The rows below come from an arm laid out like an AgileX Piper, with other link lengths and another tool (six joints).
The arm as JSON. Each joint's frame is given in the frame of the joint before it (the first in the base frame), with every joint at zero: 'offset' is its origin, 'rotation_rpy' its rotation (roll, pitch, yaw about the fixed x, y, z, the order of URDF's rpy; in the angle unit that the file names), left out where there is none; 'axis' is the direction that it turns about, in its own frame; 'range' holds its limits. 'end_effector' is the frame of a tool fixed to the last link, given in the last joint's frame.
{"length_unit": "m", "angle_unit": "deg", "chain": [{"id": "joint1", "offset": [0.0, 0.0, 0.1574], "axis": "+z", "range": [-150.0, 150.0]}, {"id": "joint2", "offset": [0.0, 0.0, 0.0], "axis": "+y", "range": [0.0, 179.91]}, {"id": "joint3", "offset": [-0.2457, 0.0, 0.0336], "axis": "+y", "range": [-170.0, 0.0]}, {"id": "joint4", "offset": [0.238, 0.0, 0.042], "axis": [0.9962, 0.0, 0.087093], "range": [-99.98, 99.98]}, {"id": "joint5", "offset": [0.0, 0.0, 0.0], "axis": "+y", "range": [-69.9, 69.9]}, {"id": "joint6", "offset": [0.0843, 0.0, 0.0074], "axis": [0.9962, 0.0, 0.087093], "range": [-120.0, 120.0]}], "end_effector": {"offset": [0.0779, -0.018, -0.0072], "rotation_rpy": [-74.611, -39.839, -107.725]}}
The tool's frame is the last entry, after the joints.
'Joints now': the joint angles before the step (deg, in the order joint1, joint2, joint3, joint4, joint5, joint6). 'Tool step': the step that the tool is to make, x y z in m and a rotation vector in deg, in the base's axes. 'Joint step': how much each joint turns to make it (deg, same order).
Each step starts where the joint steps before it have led.
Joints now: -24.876 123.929 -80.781 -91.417 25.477 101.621
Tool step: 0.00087 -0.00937 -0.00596 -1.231 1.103 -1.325
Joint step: -0.483 2.443 -2.360 0.151 1.631 -0.975
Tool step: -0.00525 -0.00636 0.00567 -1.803 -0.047 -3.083
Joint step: -0.022 0.085 -0.646 0.275 3.408 0.387
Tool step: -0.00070 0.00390 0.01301 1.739 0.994 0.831
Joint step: -0.006 -2.339 -0.616 8.536 -1.090 -9.352
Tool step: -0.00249 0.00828 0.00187 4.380 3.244 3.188
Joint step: -0.506 -1.936 -0.215 14.892 -2.556 -16.776
